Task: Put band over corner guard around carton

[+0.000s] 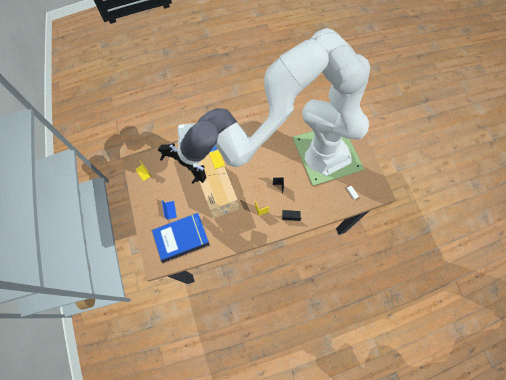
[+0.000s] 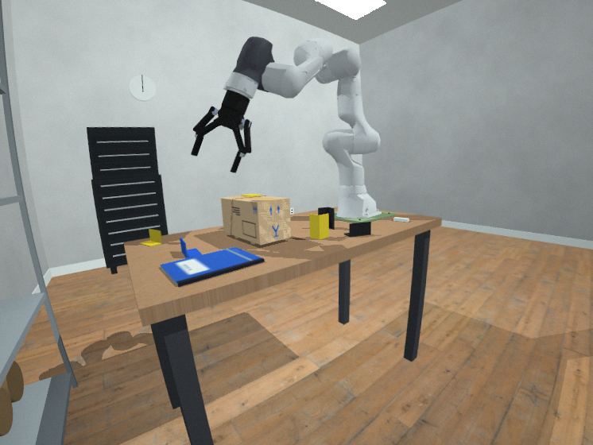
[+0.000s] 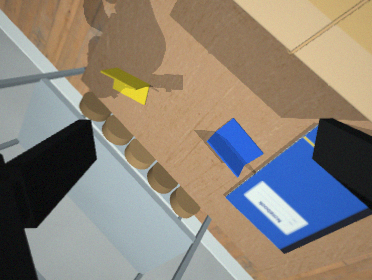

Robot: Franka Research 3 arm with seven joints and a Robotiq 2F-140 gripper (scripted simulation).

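Right now my hand is 190 mm above the cardboard carton, 120 mm past it and 20 mm to the right of it. Round my hand: blue block (250 mm below, 200 mm to the right, 150 mm behind); then white block (700 mm behind, 260 mm below, 220 mm to the left); then blue corner guard (250 mm below, 120 mm ahead, 50 mm to the left).
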